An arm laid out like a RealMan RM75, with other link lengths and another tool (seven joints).
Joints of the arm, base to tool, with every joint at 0 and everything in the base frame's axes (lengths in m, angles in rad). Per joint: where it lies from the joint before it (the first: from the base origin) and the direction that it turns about. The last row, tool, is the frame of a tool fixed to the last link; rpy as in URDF.
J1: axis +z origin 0 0 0.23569
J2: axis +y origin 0 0 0
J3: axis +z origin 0 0 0.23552
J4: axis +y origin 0 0 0
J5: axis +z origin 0 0 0.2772
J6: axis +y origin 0 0 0
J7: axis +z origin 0 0 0.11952
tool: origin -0.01 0.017 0.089 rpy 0 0.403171 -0.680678
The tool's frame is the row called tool.
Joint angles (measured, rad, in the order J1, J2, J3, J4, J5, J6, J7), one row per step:
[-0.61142 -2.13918 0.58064 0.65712 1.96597 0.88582 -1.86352]
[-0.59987 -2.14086 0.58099 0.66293 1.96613 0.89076 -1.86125]
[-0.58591 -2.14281 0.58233 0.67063 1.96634 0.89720 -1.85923]
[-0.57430 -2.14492 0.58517 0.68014 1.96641 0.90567 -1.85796]
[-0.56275 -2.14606 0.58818 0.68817 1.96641 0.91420 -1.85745]
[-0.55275 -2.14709 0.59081 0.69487 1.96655 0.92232 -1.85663]
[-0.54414 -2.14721 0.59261 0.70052 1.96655 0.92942 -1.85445]
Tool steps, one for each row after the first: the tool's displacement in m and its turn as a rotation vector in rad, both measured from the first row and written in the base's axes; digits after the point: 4 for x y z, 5 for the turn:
[-0.0040 -0.0033 0.0006 -0.00013 0.00156 0.00417]
[-0.0084 -0.0074 0.0013 -0.00075 0.00355 0.00853]
[-0.0109 -0.0106 0.0022 -0.00245 0.00544 0.00802]
[-0.0136 -0.0140 0.0030 -0.00485 0.00673 0.00846]
[-0.0158 -0.0171 0.0035 -0.00772 0.00777 0.00824]
[-0.0179 -0.0197 0.0043 -0.00952 0.01007 0.00742]

